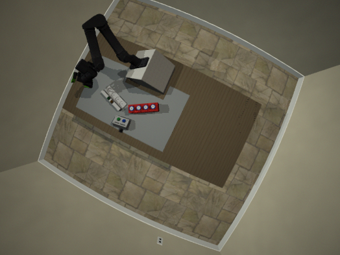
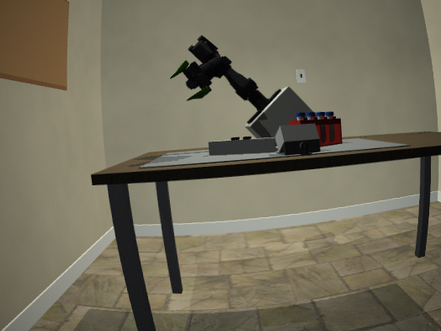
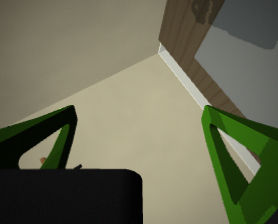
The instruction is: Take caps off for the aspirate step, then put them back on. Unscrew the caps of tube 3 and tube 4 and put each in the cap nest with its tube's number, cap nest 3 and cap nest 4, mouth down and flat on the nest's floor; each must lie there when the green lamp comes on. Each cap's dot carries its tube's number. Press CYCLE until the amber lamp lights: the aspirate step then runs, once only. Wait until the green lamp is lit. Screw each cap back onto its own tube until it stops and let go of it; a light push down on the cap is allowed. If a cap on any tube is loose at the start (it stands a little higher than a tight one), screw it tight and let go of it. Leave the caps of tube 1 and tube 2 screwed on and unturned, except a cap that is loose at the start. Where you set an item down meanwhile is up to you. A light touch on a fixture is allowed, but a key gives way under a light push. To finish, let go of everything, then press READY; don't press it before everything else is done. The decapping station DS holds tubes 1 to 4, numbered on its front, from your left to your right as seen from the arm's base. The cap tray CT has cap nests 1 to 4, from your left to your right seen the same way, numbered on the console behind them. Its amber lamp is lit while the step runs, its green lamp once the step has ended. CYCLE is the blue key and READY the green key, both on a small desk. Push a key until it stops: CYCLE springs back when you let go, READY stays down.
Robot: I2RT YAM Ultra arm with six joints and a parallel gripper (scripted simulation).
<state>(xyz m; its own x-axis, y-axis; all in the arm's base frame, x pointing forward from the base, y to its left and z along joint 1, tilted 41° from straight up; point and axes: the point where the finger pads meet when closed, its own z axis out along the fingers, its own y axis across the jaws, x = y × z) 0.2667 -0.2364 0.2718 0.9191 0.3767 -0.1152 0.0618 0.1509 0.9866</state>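
Now: the cap 4 390 mm to the left of my hand, 120 mm below it and 60 mm ahead of it. From my hand the other things lie so: blue key (350 mm to the left, 170 mm below, 170 mm ahead); cap 3 (440 mm to the left, 120 mm below, 40 mm ahead); green key (300 mm to the left, 170 mm below, 170 mm ahead).
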